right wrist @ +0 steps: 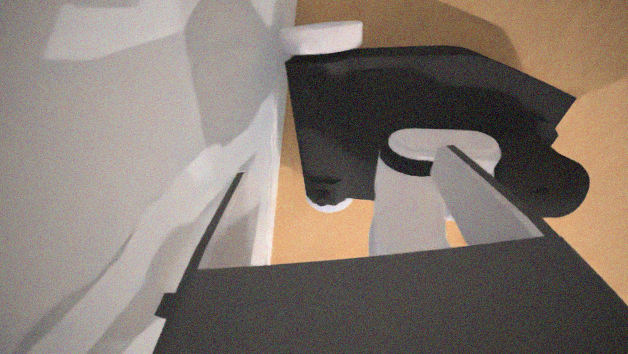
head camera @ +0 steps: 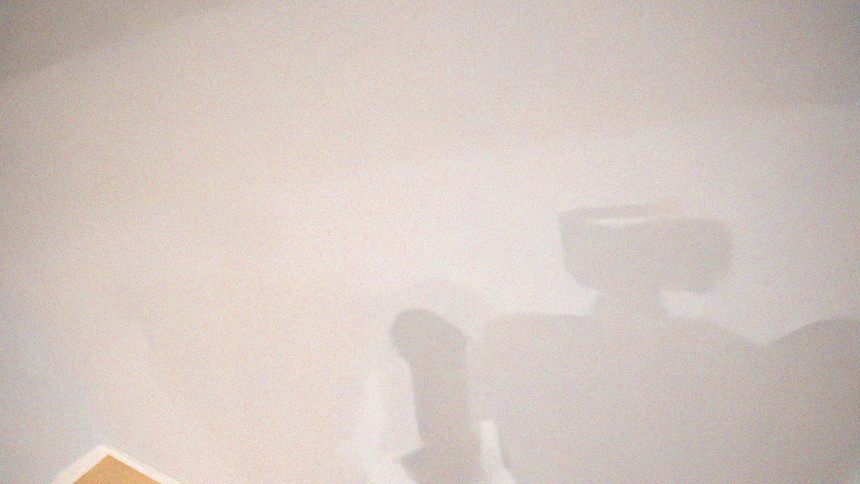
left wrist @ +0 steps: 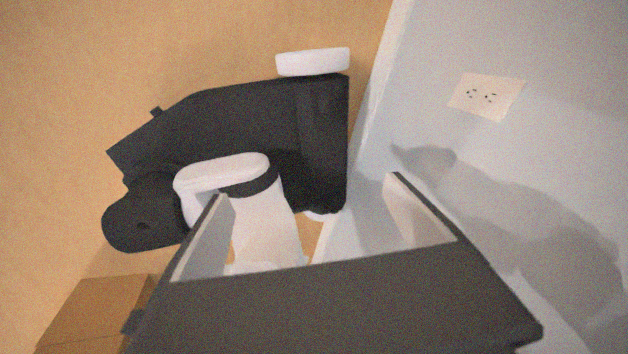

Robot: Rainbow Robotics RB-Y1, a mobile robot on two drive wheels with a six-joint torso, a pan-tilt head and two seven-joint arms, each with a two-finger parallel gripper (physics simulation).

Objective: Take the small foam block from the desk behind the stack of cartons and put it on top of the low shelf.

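Frame: origin at the robot's base, x right, y ahead, z up, level; metres.
Where they show: left gripper, between the fingertips: (left wrist: 308, 193); right gripper, between the fingertips: (right wrist: 342, 172).
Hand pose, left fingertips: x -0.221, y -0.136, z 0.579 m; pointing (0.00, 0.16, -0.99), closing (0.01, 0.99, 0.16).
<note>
After its pixels a point has its place.
My left gripper (left wrist: 309, 193) @(y -0.136, x -0.221, z 0.579 m) is open, with no object between its fingers. My right gripper (right wrist: 342, 172) @(y -0.107, x 0.243, z 0.585 m) is open too, with no object between its fingers. A brown carton (left wrist: 95, 305) @(y -1.095, x 0.521, z 0.138 m) shows in part at the lower left of the left wrist view, beyond the gripper's left finger; whether it belongs to the stack cannot be told. The foam block, the desk and the low shelf do not show in the head view or in either wrist view.
A pale wall (head camera: 300, 210) @(y 0.251, x -0.184, z 1.413 m) (left wrist: 565, 50) @(y 0.278, x -0.276, z 0.477 m) (right wrist: 115, 110) @(y 0.118, x 0.262, z 0.538 m) stands close by my black base (left wrist: 260, 110) @(y -0.166, x -0.173, z 0.169 m) (right wrist: 425, 85) @(y -0.247, x 0.166, z 0.169 m) and carries my shadow. A socket plate (left wrist: 487, 95) @(y 0.251, x -0.203, z 0.413 m) is on it. A corner of orange floor (head camera: 111, 472) @(y 0.643, x -1.735, z 0.000 m) shows at the head view's lower left.
</note>
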